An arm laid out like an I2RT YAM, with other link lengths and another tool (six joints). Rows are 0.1 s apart.
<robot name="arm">
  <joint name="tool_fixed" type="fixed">
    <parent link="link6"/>
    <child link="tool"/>
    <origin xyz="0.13 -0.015 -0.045" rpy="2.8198 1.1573 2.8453"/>
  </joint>
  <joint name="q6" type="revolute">
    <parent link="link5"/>
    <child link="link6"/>
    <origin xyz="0.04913 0 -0.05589" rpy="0 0 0"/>
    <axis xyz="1 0 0"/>
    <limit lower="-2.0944" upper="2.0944"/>
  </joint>
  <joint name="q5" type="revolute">
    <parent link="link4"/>
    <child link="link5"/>
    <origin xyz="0.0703 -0.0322 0.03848" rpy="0 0 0"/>
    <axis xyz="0 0 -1"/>
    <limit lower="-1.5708" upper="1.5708"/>
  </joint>
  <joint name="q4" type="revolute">
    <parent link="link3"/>
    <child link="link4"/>
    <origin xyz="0.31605 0.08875 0.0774" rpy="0 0 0"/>
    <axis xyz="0 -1 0"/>
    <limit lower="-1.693" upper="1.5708"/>
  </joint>
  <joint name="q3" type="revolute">
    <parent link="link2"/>
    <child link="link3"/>
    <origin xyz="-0.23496 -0.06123 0" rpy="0 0 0"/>
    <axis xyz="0 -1 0"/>
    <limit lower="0" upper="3.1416"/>
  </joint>
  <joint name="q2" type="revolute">
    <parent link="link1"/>
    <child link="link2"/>
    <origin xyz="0.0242 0.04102 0.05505" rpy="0 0 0"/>
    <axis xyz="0 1 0"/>
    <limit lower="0" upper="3.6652"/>
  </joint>
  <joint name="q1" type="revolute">
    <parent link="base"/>
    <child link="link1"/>
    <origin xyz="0 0 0.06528" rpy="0 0 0"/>
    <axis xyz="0 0 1"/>
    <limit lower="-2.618" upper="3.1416"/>
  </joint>
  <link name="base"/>
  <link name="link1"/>
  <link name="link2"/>
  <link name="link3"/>
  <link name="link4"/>
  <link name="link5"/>
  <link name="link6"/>
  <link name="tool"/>
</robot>
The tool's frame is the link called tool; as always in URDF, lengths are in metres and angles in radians.
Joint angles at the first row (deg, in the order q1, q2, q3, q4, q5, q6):
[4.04 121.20 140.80 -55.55 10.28 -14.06]
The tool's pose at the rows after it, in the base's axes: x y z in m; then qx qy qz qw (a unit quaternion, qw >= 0):
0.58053, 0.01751, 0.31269, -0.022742, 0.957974, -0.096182, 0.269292
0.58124, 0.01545, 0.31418, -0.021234, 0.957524, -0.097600, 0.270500
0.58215, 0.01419, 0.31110, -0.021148, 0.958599, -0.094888, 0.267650
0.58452, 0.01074, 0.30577, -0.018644, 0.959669, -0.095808, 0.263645
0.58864, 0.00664, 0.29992, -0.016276, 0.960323, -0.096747, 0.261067
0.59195, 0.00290, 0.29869, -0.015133, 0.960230, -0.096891, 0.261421
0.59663, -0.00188, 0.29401, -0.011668, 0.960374, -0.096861, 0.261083
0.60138, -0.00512, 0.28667, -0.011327, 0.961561, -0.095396, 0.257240
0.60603, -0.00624, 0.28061, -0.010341, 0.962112, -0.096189, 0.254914
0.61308, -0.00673, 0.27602, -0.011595, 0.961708, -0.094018, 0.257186
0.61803, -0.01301, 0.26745, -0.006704, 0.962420, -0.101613, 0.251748
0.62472, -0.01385, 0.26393, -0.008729, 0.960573, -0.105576, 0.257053
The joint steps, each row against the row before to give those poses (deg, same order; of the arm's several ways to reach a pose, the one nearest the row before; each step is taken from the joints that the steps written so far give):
[-0.35 0.09 0.27 0.00 -0.26 0.00]
[-0.17 0.35 0.70 -0.17 0.09 -0.09]
[-0.27 0.26 0.00 -0.09 -0.44 0.09]
[-0.35 0.53 -0.09 0.17 0.00 0.00]
[-0.44 0.79 0.09 0.44 -0.09 -0.09]
[-0.44 0.97 1.13 -0.08 -0.26 -0.18]
[-0.52 0.88 0.36 0.52 -0.18 0.00]
[-0.44 1.23 0.62 0.18 -0.44 -0.09]
[-0.09 1.31 0.87 0.17 0.09 0.01]
[-0.18 1.67 1.50 0.44 -0.44 -0.09]
[-0.35 1.76 1.14 0.09 0.79 -0.26]
[0.00 0.71 -0.08 1.49 0.18 -0.53]

